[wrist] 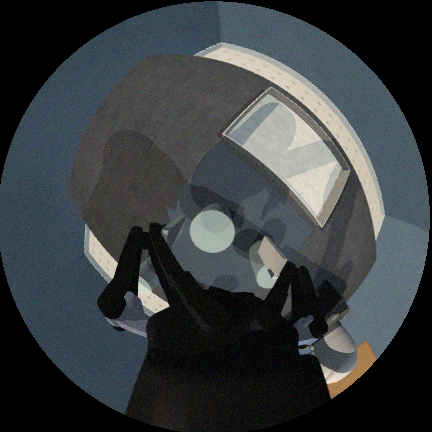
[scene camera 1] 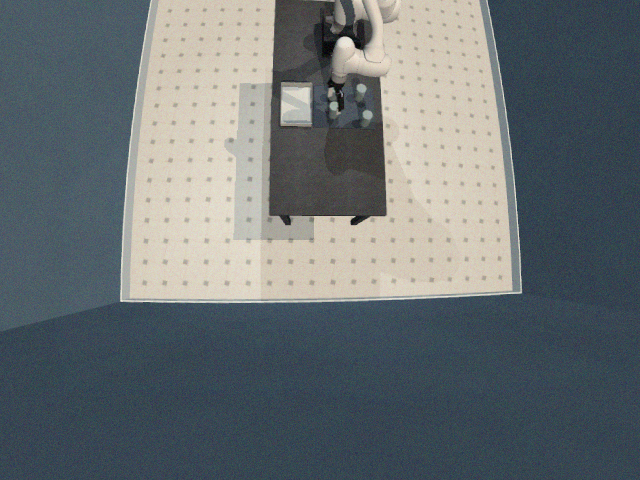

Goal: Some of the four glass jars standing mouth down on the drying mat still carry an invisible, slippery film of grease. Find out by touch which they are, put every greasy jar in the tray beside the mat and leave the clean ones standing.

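Places are measured from the arm's base along level axes (x ahead, y left, z up), in centimetres.
Pixels of known places: gripper, fingertip midpoint: (wrist: 223, 234) (scene camera 1: 333, 104); arm's base, link origin: (scene camera 1: 344, 24).
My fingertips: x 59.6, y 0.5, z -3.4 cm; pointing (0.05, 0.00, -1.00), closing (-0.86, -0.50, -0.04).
Observation:
For each thing: its top centre in the pictures, then the offset to it from my fingertips. "pt": a spot on its surface instead. Level surfaces: height alone.
- drying mat, surface height: dz -7.2 cm
- front-left glass jar, top centre: (wrist: 211, 232) (scene camera 1: 334, 106) dx +1.9, dy +0.6, dz +1.6 cm
- back-left jar, top centre: (wrist: 273, 274) dx -11.3, dy -1.5, dz +1.6 cm
- back-right jar, top centre: (scene camera 1: 361, 88) dx -14.3, dy +16.2, dz +1.6 cm
- front-right jar, top centre: (wrist: 139, 285) (scene camera 1: 367, 114) dx +3.8, dy +22.0, dz +1.6 cm
- pale tray, surface spot: (wrist: 336, 197) (scene camera 1: 297, 83) pt dx -15.4, dy -25.6, dz -5.0 cm
- dark table, surface height: dz -7.5 cm
My gripper (scene camera 1: 336, 101) (wrist: 223, 234) is open and empty, pointing down above the left part of the drying mat (scene camera 1: 321, 114) (wrist: 225, 162). The front-left glass jar (scene camera 1: 333, 106) (wrist: 212, 231) stands mouth down and shows between the spread fingers in the wrist view. The back-left jar (scene camera 1: 331, 92) (wrist: 265, 276) stands near the right finger of the wrist view, partly hidden. The back-right jar (scene camera 1: 361, 88) and the front-right jar (scene camera 1: 367, 114) (wrist: 145, 286) stand on the mat's right part. The pale tray (scene camera 1: 296, 83) (wrist: 336, 197) holds no jar. Finger height is hard to tell.
The dark table (scene camera 1: 328, 191) (wrist: 165, 95) extends in front of the mat and tray. The tray's raised walls border the mat's left side. The white arm (scene camera 1: 356, 64) reaches over the mat from the back. The table's right edge lies close to the right-hand jars.

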